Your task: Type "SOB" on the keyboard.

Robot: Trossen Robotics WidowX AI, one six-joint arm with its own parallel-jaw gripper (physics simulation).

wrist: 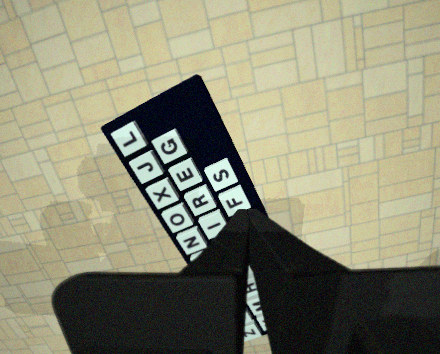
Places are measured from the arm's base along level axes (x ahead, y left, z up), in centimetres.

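Where they show: gripper, between the fingertips: (246,218).
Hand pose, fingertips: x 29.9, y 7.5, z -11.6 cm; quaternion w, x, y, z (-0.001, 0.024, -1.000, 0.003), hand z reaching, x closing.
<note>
After its pixels a point has its place.
A dark keyboard (172,107) @[x 34.2, y 3.2, z -17.3 cm] with white letter keys lies slanted across the middle of the wrist view. The S key (221,175) @[x 31.1, y 7.3, z -16.8 cm] is at the upper end of its right row, above the F key (234,201) @[x 30.2, y 9.2, z -16.8 cm]. The O key (177,220) @[x 34.1, y 10.7, z -16.8 cm] is in the left row, between the X and N keys. The B key cannot be made out; the gripper hides much of the keyboard's lower part. My gripper (246,218) @[x 29.9, y 7.5, z -11.6 cm] is shut and empty. Its tips show over the keyboard, just below the F key and right of the I key. Whether they touch a key cannot be told.
The keyboard lies on a surface with a beige tile pattern (320,115). Darker shadow patches fall on it left of the keyboard and at its right edge near the fingertips. The wide dark gripper body covers the bottom of the view.
</note>
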